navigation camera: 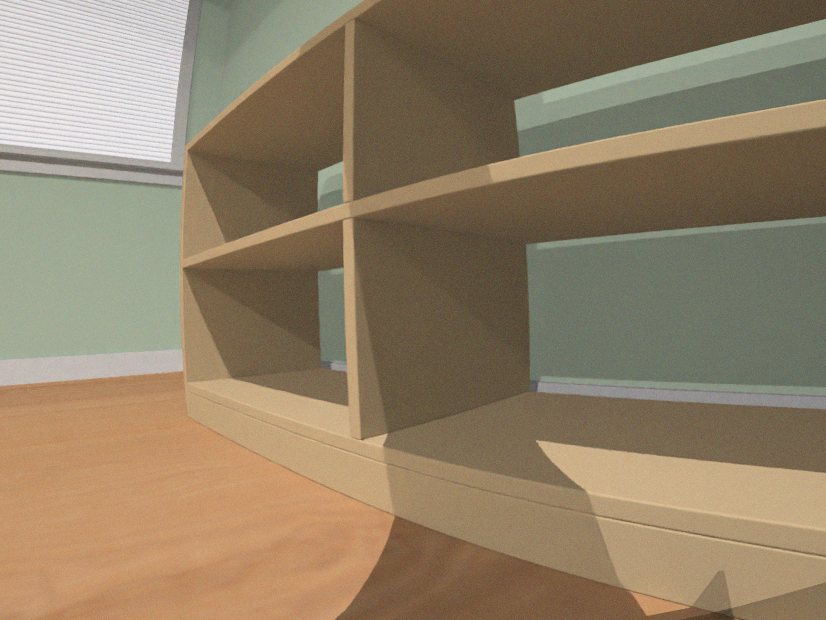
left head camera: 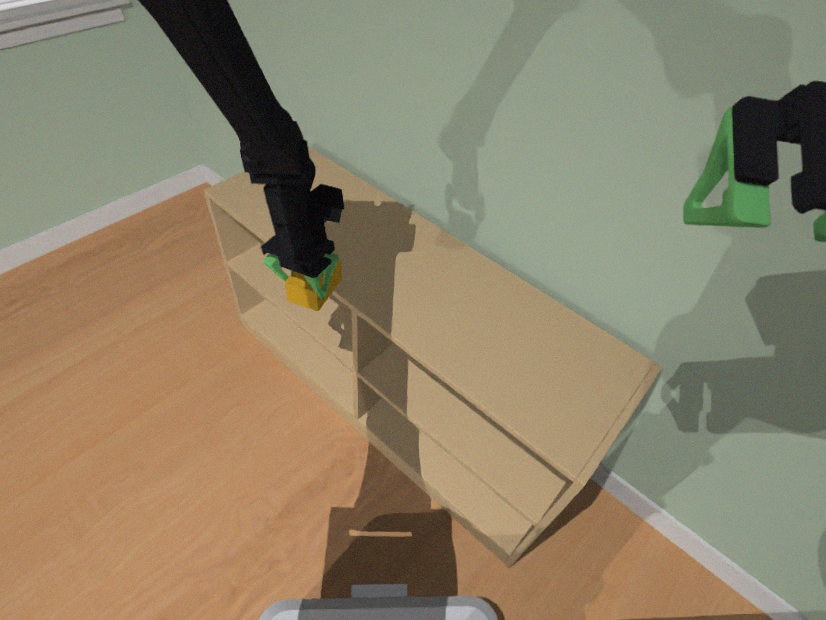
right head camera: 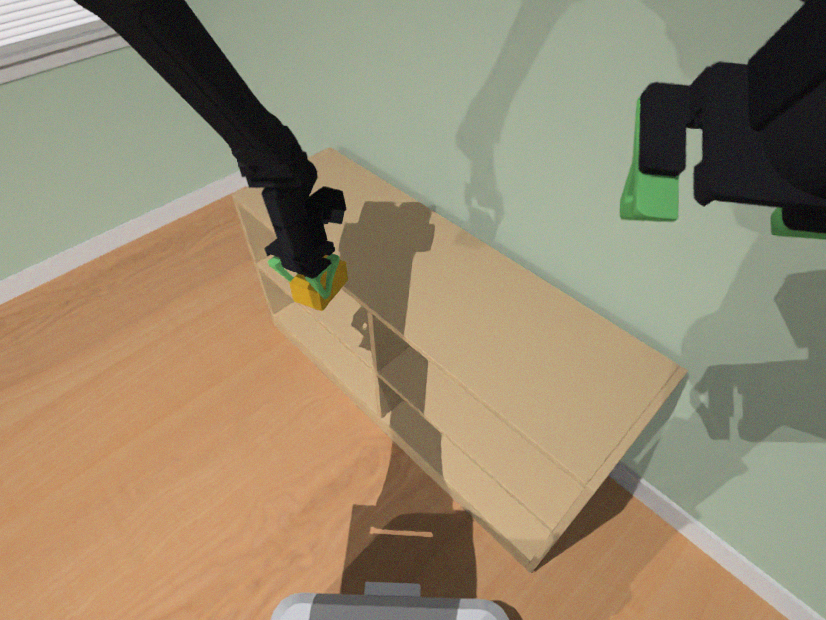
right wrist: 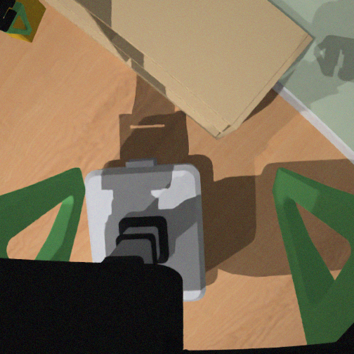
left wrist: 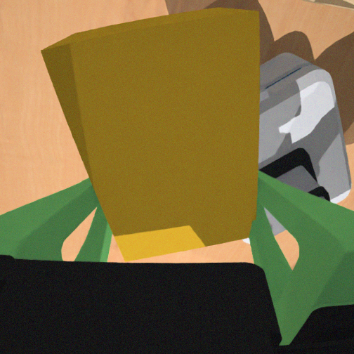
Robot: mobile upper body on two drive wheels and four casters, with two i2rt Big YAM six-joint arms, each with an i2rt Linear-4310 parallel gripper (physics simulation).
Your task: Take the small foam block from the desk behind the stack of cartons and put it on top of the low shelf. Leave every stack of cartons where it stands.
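Places are measured from the left arm's base along level axes (x ahead, y left, z up), in metres.
Where they show: left gripper, fingertip midpoint: (left head camera: pixel 308 291) (right head camera: pixel 313 292); right gripper, fingertip midpoint: (left head camera: pixel 751 223) (right head camera: pixel 698 217).
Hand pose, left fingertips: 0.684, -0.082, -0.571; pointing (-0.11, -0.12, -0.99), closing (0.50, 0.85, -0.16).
Observation:
After its pixels a point has its place, as x, y, z.
The small foam block, yellow (left head camera: pixel 303 297) {0.665, -0.075, -0.565} (right head camera: pixel 306 296) {0.666, -0.074, -0.563} (left wrist: pixel 170 115) (right wrist: pixel 36 20), is in the air between my left fingers. My left gripper (left head camera: pixel 306 284) {0.684, -0.082, -0.571} (right head camera: pixel 311 284) {0.684, -0.082, -0.571} (left wrist: pixel 179 177) is shut on it. In both head views they appear across the front edge of the low shelf, left of its middle divider; their exact height above it cannot be told. The low wooden shelf (left head camera: pixel 500 320) {0.821, -0.492, -0.800} (right head camera: pixel 520 333) {0.783, -0.497, -0.799} (right wrist: pixel 215 50) (navigation camera: pixel 351 320) {0.848, -0.153, -1.197} has a flat top and open compartments. My right gripper (left head camera: pixel 785 223) {0.353, -0.448, -0.127} (right head camera: pixel 725 216) {0.353, -0.448, -0.127} (right wrist: pixel 178 178) is open and empty, off to the right. The desk and cartons do not show.
The green wall (left head camera: pixel 567 166) {0.995, -0.596, -0.493} (right head camera: pixel 587 166) {0.986, -0.606, -0.498} (navigation camera: pixel 86 266) {1.793, 1.001, -0.991} runs behind the shelf. My grey base (left head camera: pixel 380 608) {0.297, -0.227, -1.150} (right head camera: pixel 393 607) {0.296, -0.231, -1.150} (left wrist: pixel 320 130) (right wrist: pixel 190 240) stands close before the shelf's front on the wooden floor (left head camera: pixel 166 433) {0.832, 0.442, -1.410}. A window with blinds (navigation camera: pixel 86 80) {1.747, 1.037, -0.254} is at the left.

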